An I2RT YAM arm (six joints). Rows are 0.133 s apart.
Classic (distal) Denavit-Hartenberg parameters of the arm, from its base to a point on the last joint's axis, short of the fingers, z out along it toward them. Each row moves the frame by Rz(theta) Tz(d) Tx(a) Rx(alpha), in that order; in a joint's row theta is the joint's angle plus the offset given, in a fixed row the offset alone. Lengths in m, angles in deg.
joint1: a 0.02, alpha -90, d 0.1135, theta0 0
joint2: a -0.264, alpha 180, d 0, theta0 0
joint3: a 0.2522, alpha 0, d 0, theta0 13.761
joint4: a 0.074, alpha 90, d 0, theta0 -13.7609
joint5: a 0, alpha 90, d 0, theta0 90
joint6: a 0, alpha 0, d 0.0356, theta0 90
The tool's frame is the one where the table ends.
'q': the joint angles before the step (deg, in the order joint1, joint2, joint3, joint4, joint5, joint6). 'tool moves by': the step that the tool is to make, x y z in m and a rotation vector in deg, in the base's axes. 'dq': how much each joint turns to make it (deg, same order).
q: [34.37, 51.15, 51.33, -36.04, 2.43, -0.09]
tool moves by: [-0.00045, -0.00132, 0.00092, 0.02, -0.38, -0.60]
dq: [-0.17, -0.31, 0.00, 0.01, 0.47, 0.09]
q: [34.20, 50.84, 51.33, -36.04, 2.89, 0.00]
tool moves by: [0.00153, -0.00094, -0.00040, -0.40, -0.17, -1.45]
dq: [-0.27, 0.19, 0.00, 0.09, 1.21, 0.34]
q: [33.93, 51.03, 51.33, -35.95, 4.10, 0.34]
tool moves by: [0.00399, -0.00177, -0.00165, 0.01, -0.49, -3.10]
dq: [-0.73, 0.37, -0.39, 1.07, 2.09, 1.17]
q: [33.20, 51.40, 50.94, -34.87, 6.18, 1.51]
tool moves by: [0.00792, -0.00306, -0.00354, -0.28, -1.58, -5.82]
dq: [-1.23, 0.78, -0.95, 2.66, 4.38, 1.75]
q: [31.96, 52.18, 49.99, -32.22, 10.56, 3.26]
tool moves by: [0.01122, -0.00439, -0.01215, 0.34, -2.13, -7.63]
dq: [-1.83, 1.03, -3.04, 5.47, 5.27, 2.61]
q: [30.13, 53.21, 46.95, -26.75, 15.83, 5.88]
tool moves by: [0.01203, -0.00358, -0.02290, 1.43, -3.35, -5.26]
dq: [-1.99, 1.16, -6.01, 10.37, 2.99, 1.44]
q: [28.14, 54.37, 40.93, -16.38, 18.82, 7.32]
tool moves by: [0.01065, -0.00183, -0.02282, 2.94, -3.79, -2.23]
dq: [-1.72, 1.96, -6.07, 12.40, 0.05, 1.07]
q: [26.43, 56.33, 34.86, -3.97, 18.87, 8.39]
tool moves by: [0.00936, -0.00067, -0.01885, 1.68, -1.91, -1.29]
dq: [-1.22, 3.25, -3.84, 9.32, -0.22, 0.68]
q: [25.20, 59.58, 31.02, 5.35, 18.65, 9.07]
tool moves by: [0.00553, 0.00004, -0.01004, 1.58, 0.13, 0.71]
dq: [-0.86, 2.31, -1.39, 4.01, -2.03, 0.79]
